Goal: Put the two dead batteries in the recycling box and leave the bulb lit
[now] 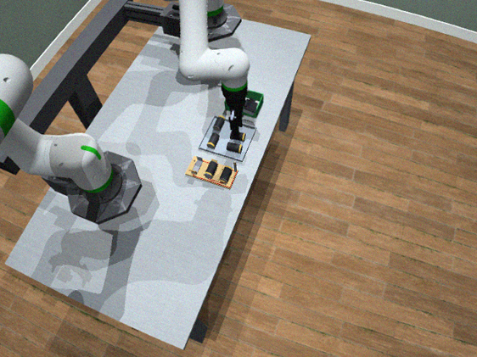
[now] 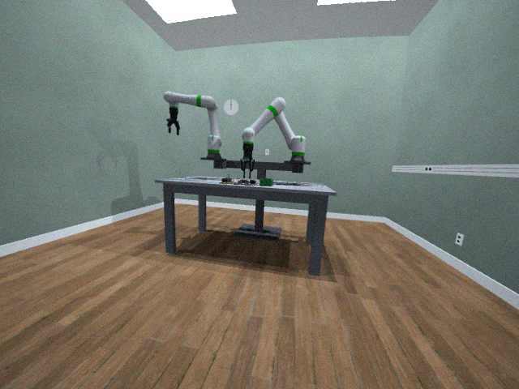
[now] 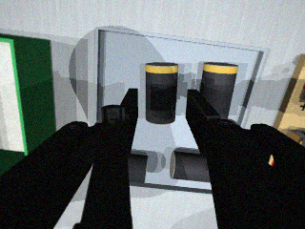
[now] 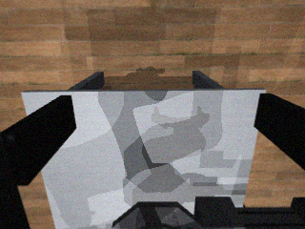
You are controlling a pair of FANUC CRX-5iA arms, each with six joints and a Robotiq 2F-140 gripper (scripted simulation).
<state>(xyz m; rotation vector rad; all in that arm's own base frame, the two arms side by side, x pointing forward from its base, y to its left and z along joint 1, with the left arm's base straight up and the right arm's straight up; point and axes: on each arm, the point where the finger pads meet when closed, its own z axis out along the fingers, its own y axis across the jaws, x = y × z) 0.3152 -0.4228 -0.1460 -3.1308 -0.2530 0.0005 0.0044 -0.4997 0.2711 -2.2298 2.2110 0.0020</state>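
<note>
The tray lies 80 mm below my left hand, 40 mm behind it and 20 mm to the right of it. The rest, counted from my left hand: green recycling box: 180 mm to the left, 70 mm below, 40 mm behind.
</note>
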